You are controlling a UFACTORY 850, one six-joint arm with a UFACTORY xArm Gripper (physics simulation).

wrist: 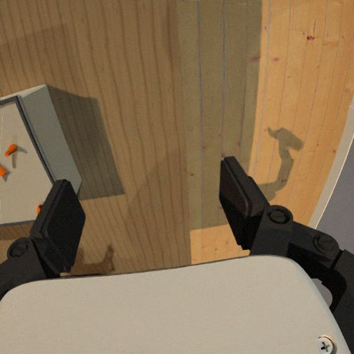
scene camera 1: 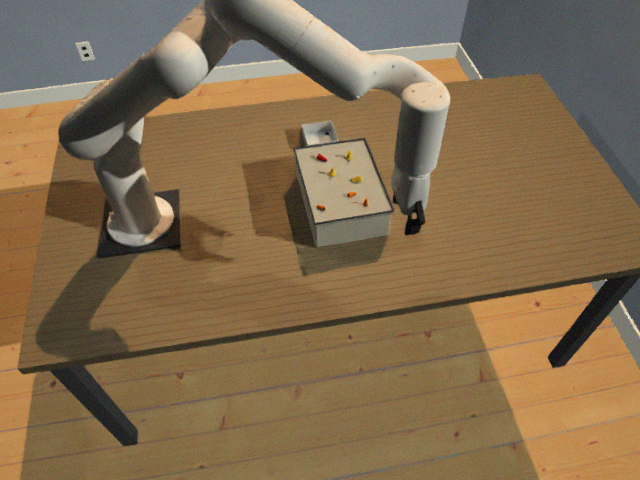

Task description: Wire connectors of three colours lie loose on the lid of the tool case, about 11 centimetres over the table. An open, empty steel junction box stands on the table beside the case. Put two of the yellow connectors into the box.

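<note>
Three yellow connectors, one at the back (scene camera 1: 348,156), one in the middle (scene camera 1: 332,172) and one to the right (scene camera 1: 356,179), rest on the pale lid of the tool case (scene camera 1: 317,186) (wrist: 25,185). The steel junction box (scene camera 1: 309,138) stands open on the table behind the case; a small dark spot shows inside, and no connector is visible in it. My gripper (scene camera 1: 406,215) (wrist: 147,188) is open and empty, in the air to the right of the case's front right corner in the scene view. No yellow connector shows in the wrist view.
A red connector (scene camera 1: 322,157) lies near the lid's back left. Orange connectors (scene camera 1: 351,194) (scene camera 1: 366,202) (scene camera 1: 321,207) (wrist: 11,149) lie toward the lid's front. The case stands raised on the wooden table (scene camera 1: 491,206) (wrist: 145,100), between the arm's base (scene camera 1: 116,235) and the gripper.
</note>
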